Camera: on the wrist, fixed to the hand. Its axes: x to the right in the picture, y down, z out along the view.
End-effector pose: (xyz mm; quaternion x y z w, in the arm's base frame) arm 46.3 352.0 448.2 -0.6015 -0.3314 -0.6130 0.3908
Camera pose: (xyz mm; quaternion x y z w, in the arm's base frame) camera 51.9 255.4 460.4 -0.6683 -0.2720 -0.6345 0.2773
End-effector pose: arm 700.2 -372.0 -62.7 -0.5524 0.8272 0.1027 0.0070
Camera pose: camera 654.9 -386.4 22.5 0.5597 -0.7928 -0.2390 0.0321
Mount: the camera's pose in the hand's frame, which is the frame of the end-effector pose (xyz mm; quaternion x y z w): 20.1 50.0 -81.3 -0.1379 -0.0424 -0.0201 0.9893
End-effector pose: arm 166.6 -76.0 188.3 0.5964 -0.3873 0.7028 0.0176
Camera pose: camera 69.4 -73.8 180.2 0.6252 -0.4689 0.6163 0.0974
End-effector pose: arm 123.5 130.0 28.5 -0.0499 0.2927 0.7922 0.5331
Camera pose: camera 52.3 91.3 -25.8 -0.0952 0.1567 0.8155 0.5489
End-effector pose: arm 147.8 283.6 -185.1 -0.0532 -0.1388 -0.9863 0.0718
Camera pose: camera 128.9 210.6 -247.0 -0.1016 -0.0054 -0.9941 0.0380
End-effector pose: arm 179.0 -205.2 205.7 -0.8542 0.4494 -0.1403 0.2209
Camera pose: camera 119.3 -267.2 251.5 -0.8905 0.4374 -0.0450 0.1170
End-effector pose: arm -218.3 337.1 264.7 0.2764 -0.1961 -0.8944 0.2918
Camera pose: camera -161.7 271.4 220.0 0.1992 -0.0775 -0.9295 0.3005
